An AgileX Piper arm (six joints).
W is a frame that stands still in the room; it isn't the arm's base.
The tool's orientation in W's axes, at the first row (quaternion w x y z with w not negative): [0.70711 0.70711 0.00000 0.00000]
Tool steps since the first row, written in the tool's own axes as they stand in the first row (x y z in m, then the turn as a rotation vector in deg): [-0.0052 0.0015 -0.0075 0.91 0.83 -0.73]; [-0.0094 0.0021 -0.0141 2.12 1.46 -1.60]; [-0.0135 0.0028 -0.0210 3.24 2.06 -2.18]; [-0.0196 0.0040 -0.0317 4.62 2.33 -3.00]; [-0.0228 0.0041 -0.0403 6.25 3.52 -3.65]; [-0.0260 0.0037 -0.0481 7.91 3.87 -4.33]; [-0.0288 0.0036 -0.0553 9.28 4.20 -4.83]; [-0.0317 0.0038 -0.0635 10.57 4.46 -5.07]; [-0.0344 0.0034 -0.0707 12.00 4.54 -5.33]
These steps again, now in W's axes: [-0.0052 0.0075 0.0015 0.91 0.73 0.83]; [-0.0094 0.0141 0.0021 2.12 1.60 1.46]; [-0.0135 0.0210 0.0028 3.24 2.18 2.06]; [-0.0196 0.0317 0.0040 4.62 3.00 2.33]; [-0.0228 0.0403 0.0041 6.25 3.65 3.52]; [-0.0260 0.0481 0.0037 7.91 4.33 3.87]; [-0.0288 0.0553 0.0036 9.28 4.83 4.20]; [-0.0317 0.0635 0.0038 10.57 5.07 4.46]; [-0.0344 0.0707 0.0034 12.00 5.33 4.54]
